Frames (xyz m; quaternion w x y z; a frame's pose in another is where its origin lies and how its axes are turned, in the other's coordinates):
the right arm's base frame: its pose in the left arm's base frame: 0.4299 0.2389 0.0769 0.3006 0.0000 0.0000 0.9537
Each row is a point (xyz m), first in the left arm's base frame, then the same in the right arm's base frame.
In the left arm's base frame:
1: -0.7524 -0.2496 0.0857
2: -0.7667 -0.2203 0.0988
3: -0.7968 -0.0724 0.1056
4: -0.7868 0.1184 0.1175
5: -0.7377 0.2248 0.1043
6: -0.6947 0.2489 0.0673
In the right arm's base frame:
1: 0.6885 1.0782 0.0088
2: 0.7170 1.0624 0.0219
3: 0.8265 0.9584 0.0287
4: 0.9277 0.7964 0.0406
5: 0.9485 0.6811 0.0274
6: 0.9271 0.6367 -0.0096

